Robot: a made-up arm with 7 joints.
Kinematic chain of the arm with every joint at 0, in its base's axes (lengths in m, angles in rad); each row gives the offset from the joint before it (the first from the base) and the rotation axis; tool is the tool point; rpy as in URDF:
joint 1: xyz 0 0 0 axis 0.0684 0.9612 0.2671
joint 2: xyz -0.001 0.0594 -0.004 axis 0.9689 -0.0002 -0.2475
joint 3: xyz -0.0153 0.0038 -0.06 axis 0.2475 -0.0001 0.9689
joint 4: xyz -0.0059 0 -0.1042 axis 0.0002 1 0
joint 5: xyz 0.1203 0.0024 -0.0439 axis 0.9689 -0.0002 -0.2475
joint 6: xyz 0.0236 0 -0.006 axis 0.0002 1 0
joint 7: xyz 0.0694 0 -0.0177 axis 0.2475 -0.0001 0.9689
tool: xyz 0 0 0 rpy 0 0.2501 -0.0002
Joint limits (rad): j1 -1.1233..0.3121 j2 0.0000..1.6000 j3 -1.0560..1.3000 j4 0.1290..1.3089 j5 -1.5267..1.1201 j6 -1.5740..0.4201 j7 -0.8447..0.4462
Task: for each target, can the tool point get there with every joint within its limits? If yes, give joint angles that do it. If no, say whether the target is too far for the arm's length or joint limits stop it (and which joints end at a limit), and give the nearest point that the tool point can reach.
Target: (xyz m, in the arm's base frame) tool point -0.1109 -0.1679 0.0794
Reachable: no: joint limits stop it (at a limit: joint 1, joint 2, joint 3, joint 4, joint 6) | nearest point -0.0380 -0.1129 -0.1571 | short by 0.254 m
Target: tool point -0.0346 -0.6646 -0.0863
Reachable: no: too far | nearest point 0.1493 -0.1970 -0.0800 | short by 0.503 m
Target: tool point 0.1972 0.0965 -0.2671
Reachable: yes | joints -0.1600 0.1828 0.0856 0.4846 0.6162 -0.5608 0.2075
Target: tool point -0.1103 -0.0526 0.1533
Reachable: no: joint limits stop it (at a limit: joint 1, joint 2, joint 4, joint 6) | nearest point -0.0417 0.1849 0.1707 | short by 0.248 m
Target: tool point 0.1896 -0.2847 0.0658
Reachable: no: joint limits stop it (at a limit: joint 1, joint 2, joint 4) | nearest point 0.1943 -0.1765 -0.0167 | short by 0.136 m
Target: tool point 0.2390 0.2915 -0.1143
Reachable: yes | joints -0.5306 0.9486 -0.2428 0.8625 -1.2619 -0.9992 -0.4970
